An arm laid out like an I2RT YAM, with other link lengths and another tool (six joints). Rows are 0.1 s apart.
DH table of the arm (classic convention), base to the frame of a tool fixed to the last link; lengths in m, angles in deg. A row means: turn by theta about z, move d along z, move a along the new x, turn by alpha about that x. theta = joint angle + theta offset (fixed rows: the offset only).
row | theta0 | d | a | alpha
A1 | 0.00 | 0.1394 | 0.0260 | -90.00
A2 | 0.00 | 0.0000 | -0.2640 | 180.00
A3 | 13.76 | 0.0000 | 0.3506 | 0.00
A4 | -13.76 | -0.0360 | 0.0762 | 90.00
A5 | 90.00 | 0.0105 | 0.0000 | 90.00
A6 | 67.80 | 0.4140 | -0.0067 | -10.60
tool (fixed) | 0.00 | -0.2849 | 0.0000 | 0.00
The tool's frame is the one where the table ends.
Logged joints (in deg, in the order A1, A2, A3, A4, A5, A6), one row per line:
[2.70, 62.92, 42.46, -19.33, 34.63, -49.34]
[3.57, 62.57, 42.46, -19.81, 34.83, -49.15]
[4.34, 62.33, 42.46, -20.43, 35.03, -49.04]
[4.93, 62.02, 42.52, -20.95, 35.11, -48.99]
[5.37, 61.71, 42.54, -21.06, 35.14, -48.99]
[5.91, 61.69, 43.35, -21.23, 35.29, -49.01]
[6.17, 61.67, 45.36, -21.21, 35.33, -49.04]
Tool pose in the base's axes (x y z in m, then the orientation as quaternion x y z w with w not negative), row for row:
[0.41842, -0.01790, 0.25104, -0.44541, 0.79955, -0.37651, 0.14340]
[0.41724, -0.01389, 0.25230, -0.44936, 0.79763, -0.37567, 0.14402]
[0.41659, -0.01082, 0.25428, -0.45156, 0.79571, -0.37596, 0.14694]
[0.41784, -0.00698, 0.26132, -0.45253, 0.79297, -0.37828, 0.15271]
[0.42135, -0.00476, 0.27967, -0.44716, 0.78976, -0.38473, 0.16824]
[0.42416, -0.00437, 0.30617, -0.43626, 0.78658, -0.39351, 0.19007]
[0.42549, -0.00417, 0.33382, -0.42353, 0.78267, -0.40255, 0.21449]
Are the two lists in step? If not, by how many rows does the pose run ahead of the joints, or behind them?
The pose runs 2 rows ahead of the joints: the pose in row i belongs to the joints in row i + 2.
